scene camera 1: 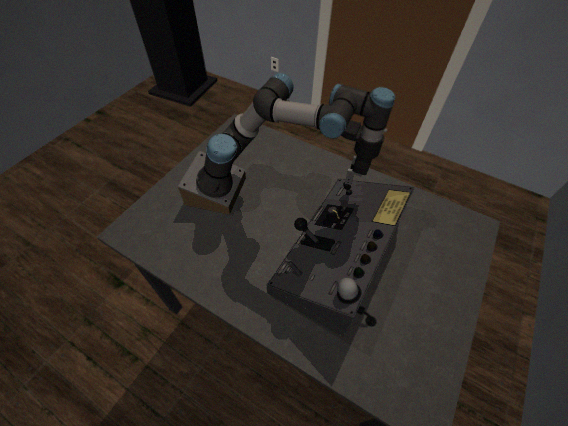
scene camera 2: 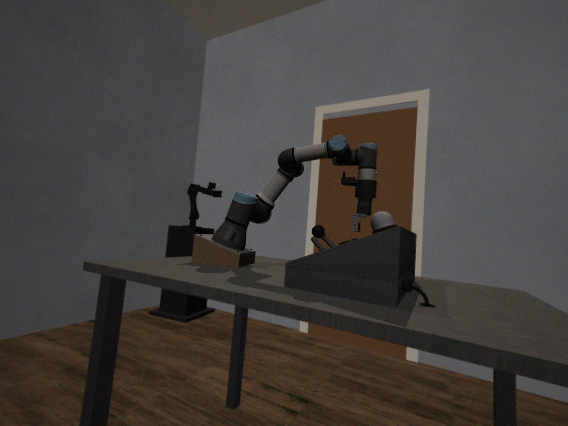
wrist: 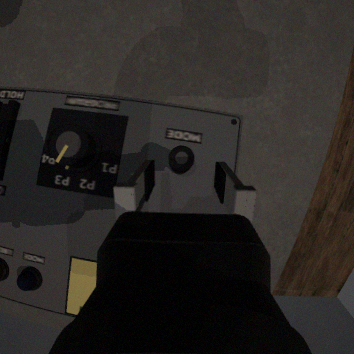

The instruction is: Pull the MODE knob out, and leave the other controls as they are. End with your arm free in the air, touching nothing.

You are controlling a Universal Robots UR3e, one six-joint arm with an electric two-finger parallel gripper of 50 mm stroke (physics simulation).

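Where they show: gripper, fingertip midpoint: point(scene camera 1: 350, 177) point(scene camera 2: 355, 231) point(wrist: 184, 172); arm's base, origin of the base link: point(scene camera 1: 214, 182) point(scene camera 2: 228, 244).
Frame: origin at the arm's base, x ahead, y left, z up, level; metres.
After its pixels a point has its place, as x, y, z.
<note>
The MODE knob point(scene camera 1: 347, 186) @[0.452, 0.135, 0.056] point(wrist: 181, 159) @[0.447, 0.147, 0.059] is a small round black knob with a grey centre, near the corner of the grey sloping control panel point(scene camera 1: 320, 265) @[0.469, -0.173, 0.034] point(scene camera 2: 350, 272) @[0.502, -0.293, -0.016] point(wrist: 210, 125) @[0.417, 0.181, -0.005]. My gripper point(scene camera 1: 350, 180) @[0.452, 0.149, 0.086] point(scene camera 2: 356, 226) @[0.452, 0.149, 0.086] point(wrist: 184, 172) @[0.452, 0.149, 0.086] is open and empty, pointing down over that end of the panel. In the wrist view the knob shows in the gap between the two fingers, slightly beyond the fingertips towards the MODE label point(wrist: 183, 135) @[0.429, 0.148, 0.002]. No contact with the knob shows. The exact height of the fingertips over it is hard to tell.
Beside the knob is the PROGRAM dial point(scene camera 1: 333, 214) @[0.446, 0.008, 0.048] point(wrist: 68, 143) @[0.435, 0.028, 0.046]. Farther along stand the black ball lever point(scene camera 1: 301, 224) @[0.375, -0.097, 0.088] point(scene camera 2: 318, 231) @[0.376, -0.105, 0.072], a toggle switch point(scene camera 1: 294, 268) @[0.405, -0.215, 0.039], coloured buttons point(scene camera 1: 365, 259) @[0.581, -0.136, 0.094] and a white dome point(scene camera 1: 348, 289) @[0.563, -0.254, 0.123] point(scene camera 2: 383, 221) @[0.564, -0.265, 0.102]. A yellow label point(scene camera 1: 392, 207) @[0.611, 0.088, 0.080] point(wrist: 81, 286) @[0.599, 0.034, 0.078] lies on the panel.
</note>
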